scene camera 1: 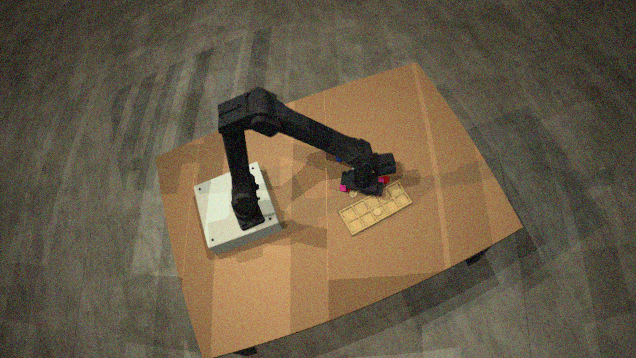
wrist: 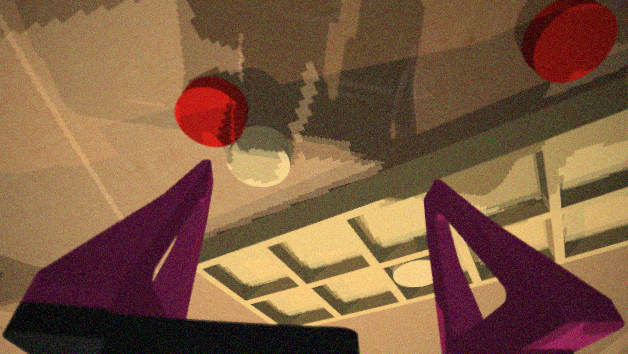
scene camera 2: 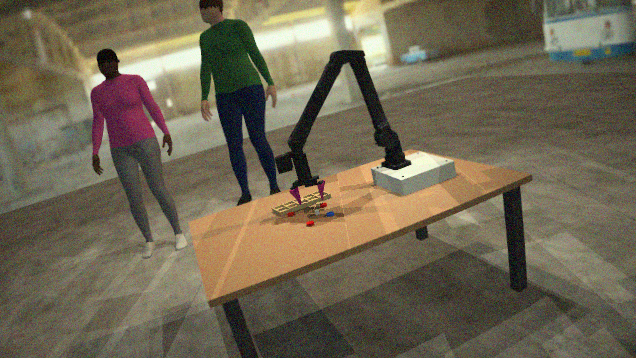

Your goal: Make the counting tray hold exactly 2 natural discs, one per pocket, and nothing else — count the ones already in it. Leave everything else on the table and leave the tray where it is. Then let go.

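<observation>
The tan counting tray (scene camera 1: 368, 218) (scene camera 2: 285, 209) (wrist: 320, 207) has two rows of pockets. A natural disc (scene camera 1: 378, 211) (wrist: 407, 273) lies in the middle pocket of the row farther from the loose discs. Another natural disc (scene camera 1: 353, 194) (wrist: 260, 159) lies on the table beside the tray, close against or touching a red disc (wrist: 207, 112) (scene camera 2: 323, 205). My gripper (scene camera 1: 364, 183) (scene camera 2: 310, 201) (wrist: 324, 180) is open and empty, with magenta fingers pointing down above the tray's edge and the loose discs. In the wrist view the loose natural disc shows nearer the left fingertip.
A second red disc (wrist: 575, 42) (scene camera 2: 291, 214) (scene camera 1: 386, 179) lies near the tray's long side. A third red disc (scene camera 2: 310, 223), a blue disc (scene camera 2: 330, 214) (scene camera 1: 338, 159) and a small whitish piece (scene camera 2: 317, 212) lie farther from the tray. The arm stands on a white base (scene camera 1: 220, 225) (scene camera 2: 420, 177).
</observation>
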